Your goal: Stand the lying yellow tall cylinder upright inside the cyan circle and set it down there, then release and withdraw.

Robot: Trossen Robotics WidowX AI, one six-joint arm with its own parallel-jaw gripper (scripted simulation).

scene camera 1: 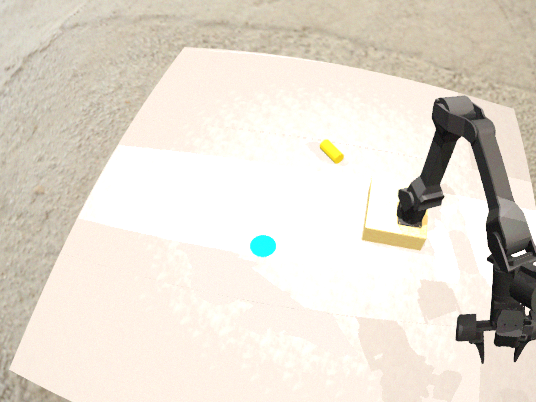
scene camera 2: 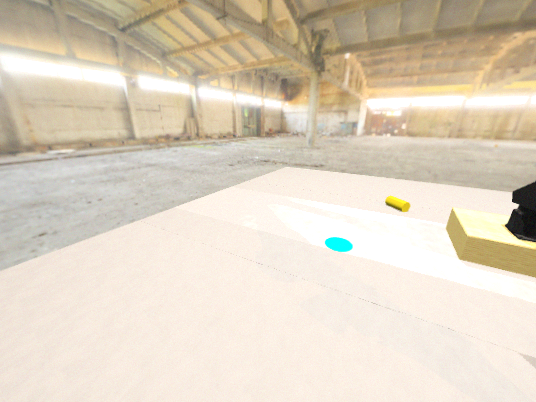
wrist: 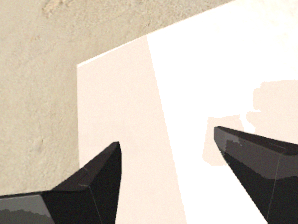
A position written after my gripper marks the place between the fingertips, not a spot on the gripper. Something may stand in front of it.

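My gripper (scene camera 1: 498, 362) is open and holding nothing, and you'd find the gripper in the wrist view (wrist: 167, 140) as well.
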